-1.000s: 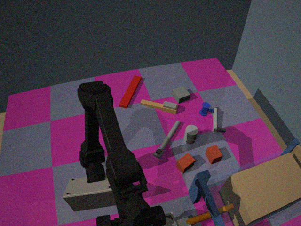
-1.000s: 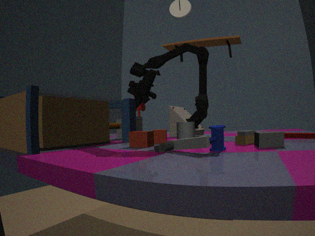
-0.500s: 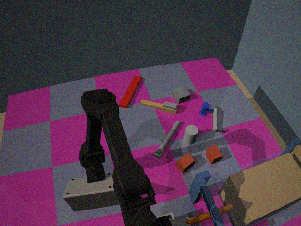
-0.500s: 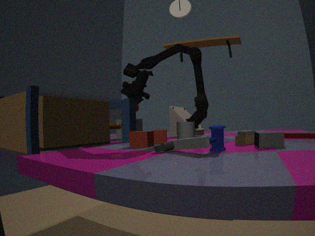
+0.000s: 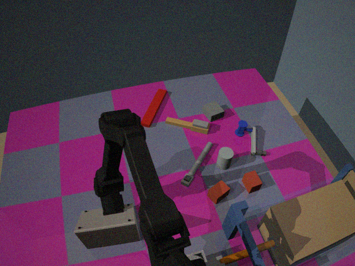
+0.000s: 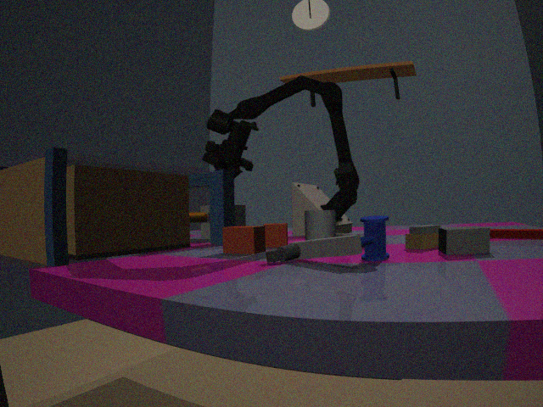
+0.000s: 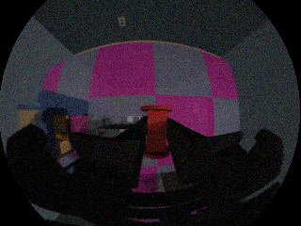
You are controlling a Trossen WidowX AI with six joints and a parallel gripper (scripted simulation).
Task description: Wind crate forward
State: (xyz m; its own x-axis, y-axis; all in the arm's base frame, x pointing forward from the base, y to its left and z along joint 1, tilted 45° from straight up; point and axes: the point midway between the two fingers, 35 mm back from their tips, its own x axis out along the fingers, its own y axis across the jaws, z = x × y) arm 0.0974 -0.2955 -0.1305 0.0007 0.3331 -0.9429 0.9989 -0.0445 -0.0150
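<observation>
My gripper tip is 4 cm above the winch handle with red hub, 3 cm to the right of it and 3 cm short of it. Round my gripper tip: winch (11 cm below, 7 cm ahead, 6 cm to the left); then blue steel frame (24 cm ahead, 7 cm to the left, 4 cm below); then red knob (1 cm to the left, 1 cm below).
</observation>
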